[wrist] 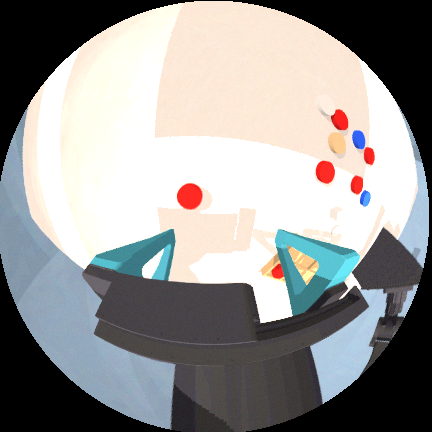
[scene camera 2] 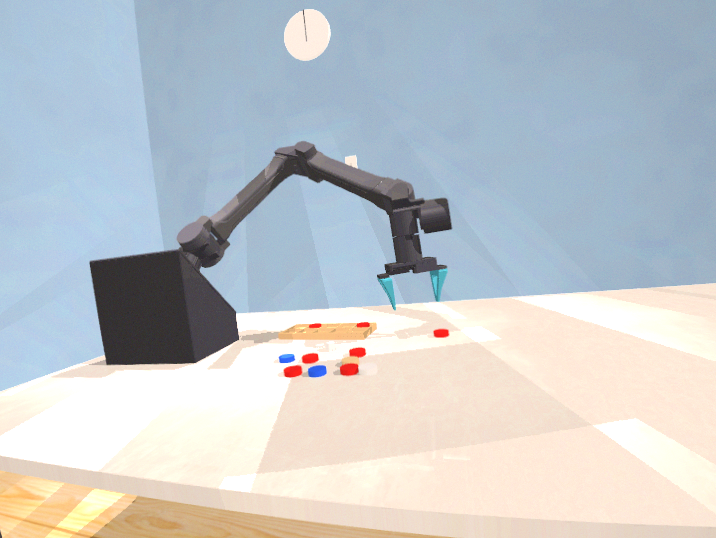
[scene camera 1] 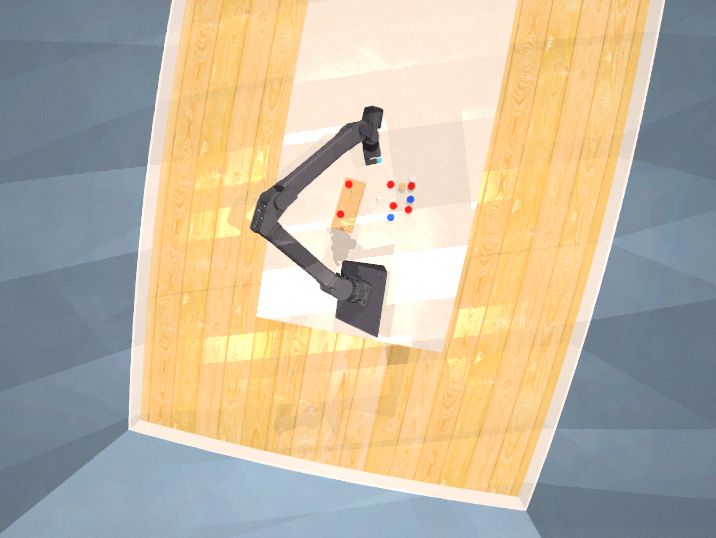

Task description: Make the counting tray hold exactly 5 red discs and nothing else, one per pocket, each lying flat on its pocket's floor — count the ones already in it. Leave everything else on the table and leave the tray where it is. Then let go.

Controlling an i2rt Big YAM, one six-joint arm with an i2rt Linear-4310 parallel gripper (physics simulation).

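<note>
The wooden counting tray [scene camera 1: 349, 199] [wrist: 270, 264] holds two red discs, one near its far end [scene camera 1: 348, 183] [scene camera 2: 362, 324] and one nearer the arm base [scene camera 1: 340, 214] [scene camera 2: 314, 325]. A lone red disc [scene camera 2: 441, 333] [wrist: 190, 196] lies flat on the table, apart from the others; the arm hides it in scene camera 1. Four other red discs lie beside the tray: one [scene camera 1: 390, 184] [wrist: 325, 171], another [scene camera 1: 411, 185] [wrist: 340, 120], a third [scene camera 1: 393, 205] [wrist: 357, 184] and a fourth [scene camera 1: 408, 209] [wrist: 369, 155]. My gripper [scene camera 2: 416, 304] [wrist: 226, 235] is open and empty, pointing down above the table, near the lone disc.
Among the grouped discs are a blue disc [scene camera 1: 410, 199] [scene camera 2: 317, 370], another blue disc [scene camera 1: 390, 217] [scene camera 2: 286, 358], a tan disc [scene camera 1: 401, 186] [wrist: 337, 143] and a whitish disc [scene camera 2: 368, 368] [wrist: 326, 105]. The dark arm base [scene camera 1: 362, 300] [scene camera 2: 144, 306] stands beyond the tray's near end.
</note>
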